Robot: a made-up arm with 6 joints. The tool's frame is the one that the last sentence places.
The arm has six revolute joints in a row. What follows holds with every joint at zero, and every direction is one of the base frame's.
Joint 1 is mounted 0.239 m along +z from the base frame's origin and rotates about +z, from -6.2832 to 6.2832 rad.
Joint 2 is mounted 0.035 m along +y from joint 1 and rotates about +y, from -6.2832 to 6.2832 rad.
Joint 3 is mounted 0.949 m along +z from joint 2 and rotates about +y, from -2.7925 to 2.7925 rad.
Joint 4 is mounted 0.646 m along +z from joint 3 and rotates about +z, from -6.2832 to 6.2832 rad.
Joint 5 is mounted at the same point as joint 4 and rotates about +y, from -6.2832 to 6.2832 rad.
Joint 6 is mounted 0.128 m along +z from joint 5 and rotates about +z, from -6.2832 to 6.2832 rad.
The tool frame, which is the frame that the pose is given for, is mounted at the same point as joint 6; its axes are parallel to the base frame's.
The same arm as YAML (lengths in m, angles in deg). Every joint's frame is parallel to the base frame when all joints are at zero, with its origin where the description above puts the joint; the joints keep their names.
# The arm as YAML. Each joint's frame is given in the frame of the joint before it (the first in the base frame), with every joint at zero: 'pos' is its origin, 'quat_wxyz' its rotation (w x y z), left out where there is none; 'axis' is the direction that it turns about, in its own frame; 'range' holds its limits. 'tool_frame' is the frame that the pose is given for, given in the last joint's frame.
length_unit: m
angle_unit: deg
joints:
  - joint: joint 1
    pos: [0.0, 0.0, 0.239]
    axis: [0.0, 0.0, 1.0]
    range: [-360.0, 360.0]
  - joint: joint 2
    pos: [0.0, 0.035, 0.0]
    axis: [0.0, 1.0, 0.0]
    range: [-360.0, 360.0]
  - joint: joint 3
    pos: [0.0, 0.0, 0.949]
    axis: [0.0, 1.0, 0.0]
    range: [-160.0, 160.0]
  - joint: joint 4
    pos: [0.0, 0.0, 0.646]
    axis: [0.0, 0.0, 1.0]
    range: [-360.0, 360.0]
  - joint: joint 5
    pos: [0.0, 0.0, 0.0]
    axis: [0.0, 1.0, 0.0]
    range: [-360.0, 360.0]
  - joint: joint 6
    pos: [0.0, 0.0, 0.128]
    axis: [0.0, 0.0, 1.0]
    range: [-360.0, 360.0]
tool_frame:
  pos: [0.0, 0.0, 0.0]

